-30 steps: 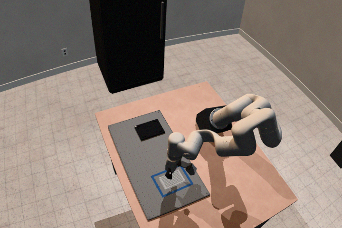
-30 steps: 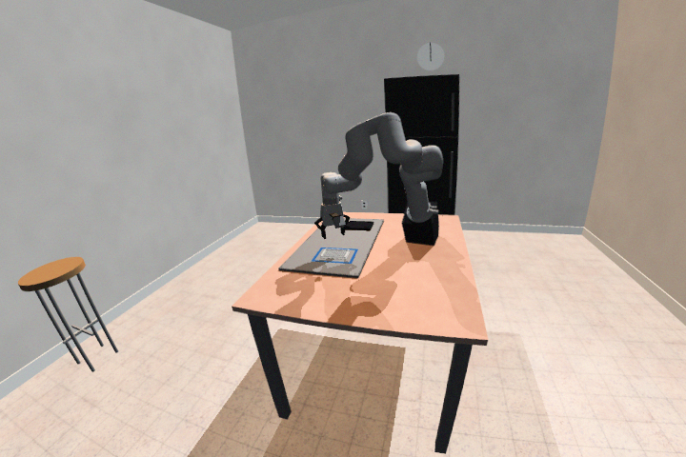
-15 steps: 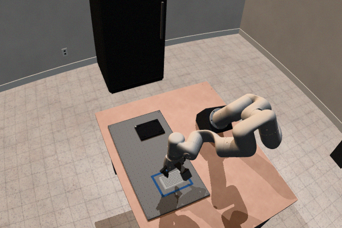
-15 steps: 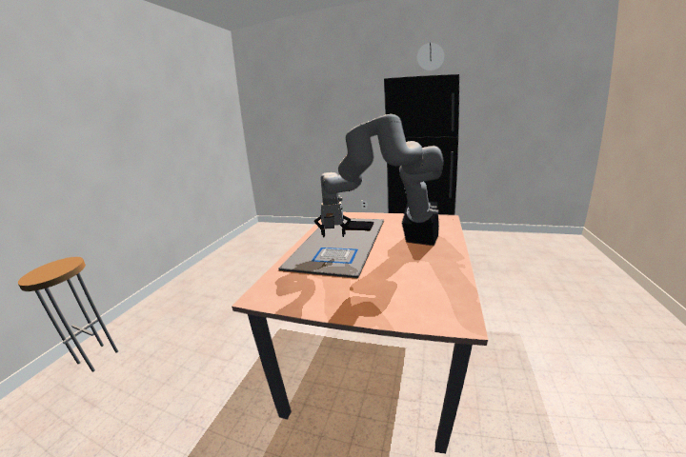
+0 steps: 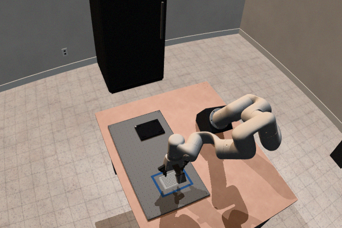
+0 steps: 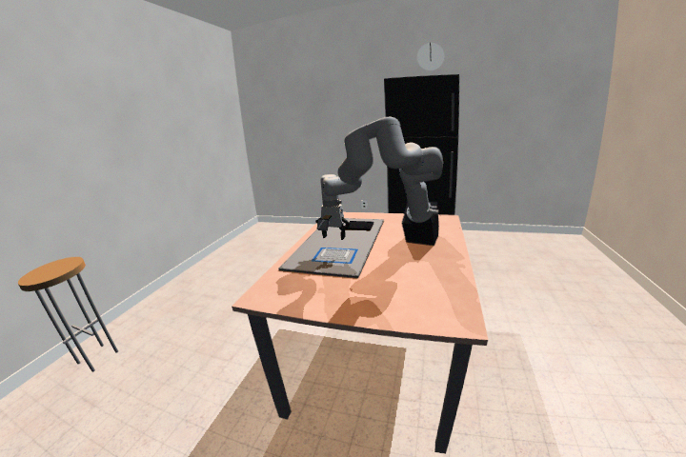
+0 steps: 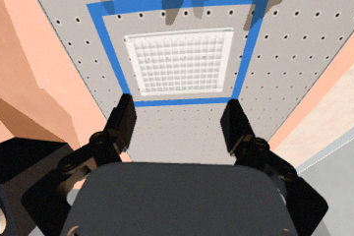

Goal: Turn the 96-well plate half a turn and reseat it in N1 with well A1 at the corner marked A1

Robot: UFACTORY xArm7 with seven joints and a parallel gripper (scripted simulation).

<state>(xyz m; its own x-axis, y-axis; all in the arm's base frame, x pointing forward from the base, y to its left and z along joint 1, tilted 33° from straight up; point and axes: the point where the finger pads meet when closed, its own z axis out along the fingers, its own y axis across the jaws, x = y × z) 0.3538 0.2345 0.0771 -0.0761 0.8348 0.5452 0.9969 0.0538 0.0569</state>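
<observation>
The 96-well plate lies 10 cm below my hand. From my hand the other things lie so: pale A1 mark: 12 cm ahead, 43 cm to the right, 9 cm below; black plate nest N1: 4 cm ahead, 39 cm to the right, 9 cm below.
</observation>
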